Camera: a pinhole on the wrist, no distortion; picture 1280 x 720 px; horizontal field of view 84.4 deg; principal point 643.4 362.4 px. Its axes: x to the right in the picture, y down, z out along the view. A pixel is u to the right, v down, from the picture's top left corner.
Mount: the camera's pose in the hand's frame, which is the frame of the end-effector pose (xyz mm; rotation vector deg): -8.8 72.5 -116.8 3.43 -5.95 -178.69
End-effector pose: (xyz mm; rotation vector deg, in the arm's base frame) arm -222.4 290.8 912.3 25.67 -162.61 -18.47
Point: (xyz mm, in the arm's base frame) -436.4 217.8 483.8
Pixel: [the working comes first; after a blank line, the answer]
In the camera's frame: -157.3 231.1 548.1

441 660
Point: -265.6 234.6 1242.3
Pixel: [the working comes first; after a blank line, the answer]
In the camera's frame: -128.0 18.8 -199.5

behind the camera
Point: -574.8 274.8 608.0
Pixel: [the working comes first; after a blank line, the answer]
In the camera's frame: -292.2 107.3 482.3

216 519
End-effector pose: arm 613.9 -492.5 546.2 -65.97 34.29 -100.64
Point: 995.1 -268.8 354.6
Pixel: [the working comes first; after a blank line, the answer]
In the camera's frame: 308.7 -118.2 411.4

1173 160
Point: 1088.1 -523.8 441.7
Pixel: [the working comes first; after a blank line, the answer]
In the camera's frame: 51.5 -195.2 507.4

715 91
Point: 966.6 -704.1 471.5
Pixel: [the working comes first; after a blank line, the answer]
In the camera's frame: -133.9 -205.9 390.4

outside the picture
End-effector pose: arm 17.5 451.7 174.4 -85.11 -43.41 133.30
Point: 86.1 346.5 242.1
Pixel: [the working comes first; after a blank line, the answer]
In the camera's frame: 120.2 25.7 110.2

outside the picture
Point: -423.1 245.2 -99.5
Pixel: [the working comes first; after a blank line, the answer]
In the camera's frame: -327.2 -193.9 481.5

164 78
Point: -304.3 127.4 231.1
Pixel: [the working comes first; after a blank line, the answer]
In the camera's frame: 31.9 -114.2 526.3

686 209
